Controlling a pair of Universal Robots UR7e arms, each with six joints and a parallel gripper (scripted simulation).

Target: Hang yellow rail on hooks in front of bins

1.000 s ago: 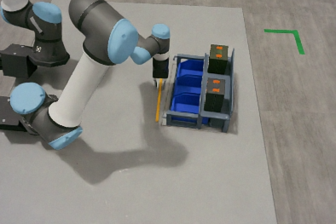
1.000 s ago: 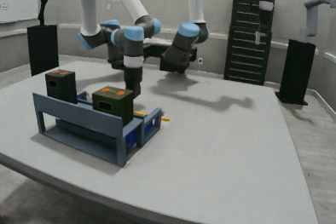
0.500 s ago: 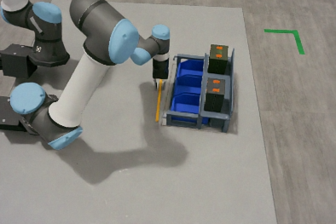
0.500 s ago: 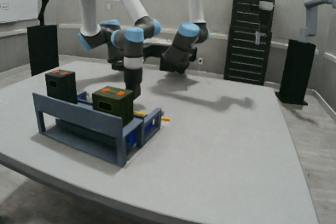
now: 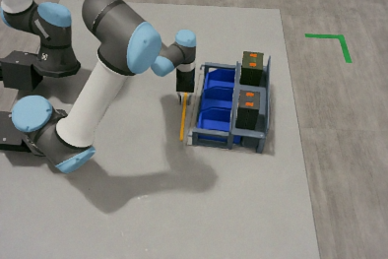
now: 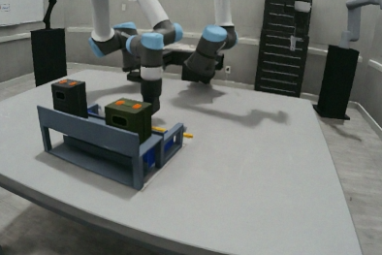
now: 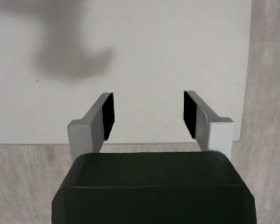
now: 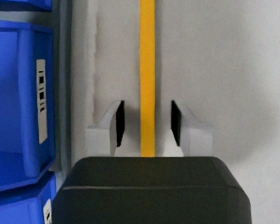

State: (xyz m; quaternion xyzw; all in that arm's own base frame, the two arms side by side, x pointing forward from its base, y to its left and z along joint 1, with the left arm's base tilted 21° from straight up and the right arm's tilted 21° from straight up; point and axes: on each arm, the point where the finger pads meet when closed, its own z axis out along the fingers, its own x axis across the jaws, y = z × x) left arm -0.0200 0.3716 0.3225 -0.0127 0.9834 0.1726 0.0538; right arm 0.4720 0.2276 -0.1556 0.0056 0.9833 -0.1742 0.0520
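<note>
My right gripper is now 2 cm above the yellow rail. Also, from my right hand: blue-grey shelf (18 cm ahead, 6 cm to the right, 4 cm above).
</note>
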